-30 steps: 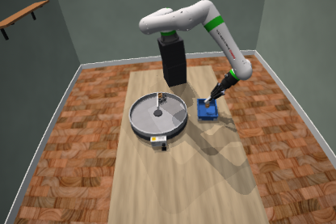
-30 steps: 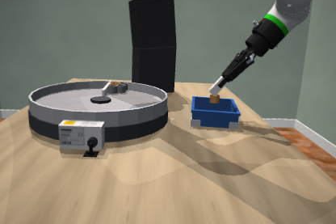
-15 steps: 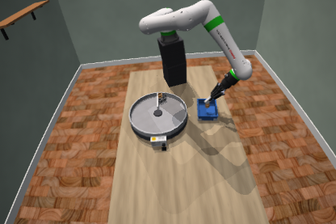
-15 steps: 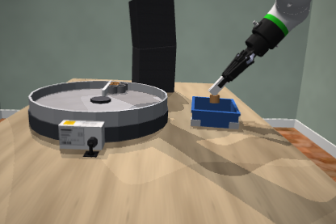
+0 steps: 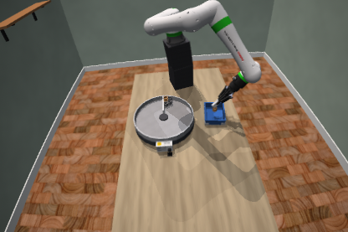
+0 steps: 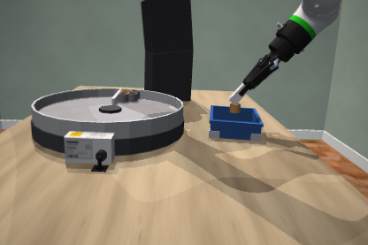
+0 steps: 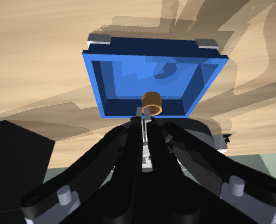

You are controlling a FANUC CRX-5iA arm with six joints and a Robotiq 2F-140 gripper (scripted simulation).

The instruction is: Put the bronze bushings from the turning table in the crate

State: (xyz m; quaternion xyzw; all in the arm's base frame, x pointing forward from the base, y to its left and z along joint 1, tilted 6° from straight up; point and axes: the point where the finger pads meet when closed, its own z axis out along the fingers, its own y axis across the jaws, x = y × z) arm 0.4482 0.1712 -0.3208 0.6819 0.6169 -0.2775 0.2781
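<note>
The blue crate is 8 cm below my hand, 1 cm to the right of it and 1 cm ahead of it.
</note>
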